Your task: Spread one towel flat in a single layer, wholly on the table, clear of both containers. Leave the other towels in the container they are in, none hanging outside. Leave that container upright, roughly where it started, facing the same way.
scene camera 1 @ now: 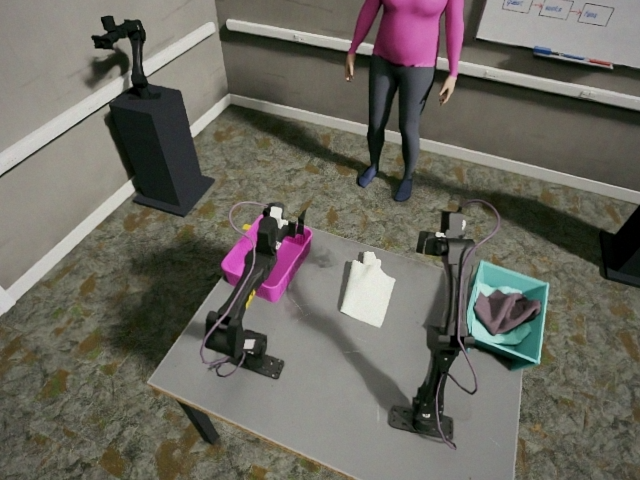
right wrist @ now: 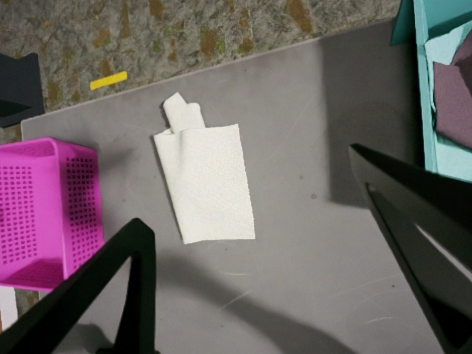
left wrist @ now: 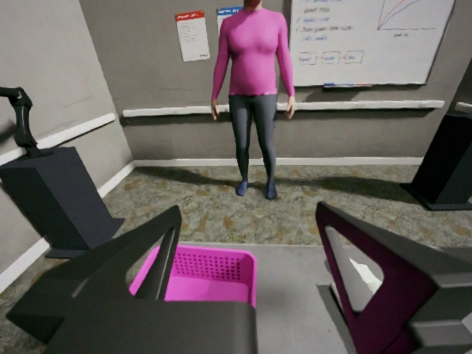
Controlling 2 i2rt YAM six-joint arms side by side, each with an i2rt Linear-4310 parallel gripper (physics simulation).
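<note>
A white towel (scene camera 1: 368, 291) (right wrist: 212, 185) lies folded on the table, with a narrow bunched end sticking out at its far edge; part of it shows in the left wrist view (left wrist: 367, 275). The teal container (scene camera 1: 540, 330) (right wrist: 425, 115) stands upright at the right, holding a dark mauve towel (scene camera 1: 506, 311) (right wrist: 452, 100) and a pale aqua towel (scene camera 1: 483, 328) (right wrist: 452, 157). The pink basket (scene camera 1: 276, 291) (left wrist: 254, 270) (right wrist: 62, 200) stands at the left. My left gripper (scene camera 1: 295, 227) (left wrist: 247, 210) is open and empty above the pink basket. My right gripper (scene camera 1: 427, 242) (right wrist: 237, 194) is open and empty, above the table between white towel and teal container.
The grey table (scene camera 1: 320, 392) (left wrist: 290, 295) (right wrist: 295, 290) has its far edge beyond the white towel. A person (scene camera 1: 408, 41) (left wrist: 252, 55) stands past that edge. A dark pedestal (scene camera 1: 160, 144) (left wrist: 55, 200) with another arm stands at the far left.
</note>
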